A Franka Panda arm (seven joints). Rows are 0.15 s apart.
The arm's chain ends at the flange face. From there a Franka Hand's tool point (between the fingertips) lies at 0.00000 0.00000 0.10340 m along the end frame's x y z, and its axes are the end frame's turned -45 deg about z.
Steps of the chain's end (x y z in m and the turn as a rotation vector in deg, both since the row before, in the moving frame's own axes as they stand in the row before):
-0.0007, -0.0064, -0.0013, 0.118, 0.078, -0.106
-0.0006, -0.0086, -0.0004, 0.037, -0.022, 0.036
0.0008, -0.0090, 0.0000, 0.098, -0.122, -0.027
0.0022, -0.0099, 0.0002, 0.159, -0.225, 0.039
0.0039, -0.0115, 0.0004, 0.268, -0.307, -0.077
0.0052, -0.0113, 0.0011, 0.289, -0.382, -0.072
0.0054, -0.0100, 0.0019, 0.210, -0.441, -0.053
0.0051, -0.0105, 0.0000, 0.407, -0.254, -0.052
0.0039, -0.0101, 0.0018, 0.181, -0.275, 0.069
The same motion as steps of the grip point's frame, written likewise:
0.0043, -0.0051, -0.0013, 0.028, 0.139, -0.106
0.0057, -0.0066, -0.0004, 0.042, 0.011, 0.036
0.0069, -0.0061, 0.0000, 0.156, -0.017, -0.027
0.0085, -0.0059, 0.0002, 0.272, -0.047, 0.039
0.0108, -0.0061, 0.0004, 0.407, -0.028, -0.077
0.0115, -0.0052, 0.0011, 0.474, -0.066, -0.072
0.0106, -0.0041, 0.0019, 0.460, -0.163, -0.053
0.0112, -0.0047, 0.0000, 0.467, 0.108, -0.052
0.0098, -0.0050, 0.0018, 0.322, -0.066, 0.069

